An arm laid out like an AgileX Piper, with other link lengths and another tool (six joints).
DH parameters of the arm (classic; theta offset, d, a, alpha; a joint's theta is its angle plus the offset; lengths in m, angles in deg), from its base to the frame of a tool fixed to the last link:
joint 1: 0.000 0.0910 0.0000 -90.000
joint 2: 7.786 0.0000 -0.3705 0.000
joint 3: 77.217 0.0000 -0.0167 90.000
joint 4: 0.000 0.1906 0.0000 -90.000
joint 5: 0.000 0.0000 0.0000 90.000
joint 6: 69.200 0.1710 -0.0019 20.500
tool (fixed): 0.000 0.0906 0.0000 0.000
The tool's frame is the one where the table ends.
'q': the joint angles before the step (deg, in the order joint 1, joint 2, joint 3, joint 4, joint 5, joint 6). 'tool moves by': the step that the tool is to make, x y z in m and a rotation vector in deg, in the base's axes. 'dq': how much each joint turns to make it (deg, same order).
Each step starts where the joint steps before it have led.
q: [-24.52, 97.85, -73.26, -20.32, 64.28, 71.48]
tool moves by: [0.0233, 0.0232, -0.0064, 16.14, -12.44, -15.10]
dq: [-10.89, 0.20, 0.00, 21.56, -3.30, -2.46]
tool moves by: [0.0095, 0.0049, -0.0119, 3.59, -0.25, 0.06]
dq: [-0.80, 2.55, 0.07, 3.63, -0.62, -2.23]
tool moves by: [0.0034, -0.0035, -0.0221, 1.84, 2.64, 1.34]
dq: [-0.10, 4.05, 0.00, 0.11, -0.73, -1.55]
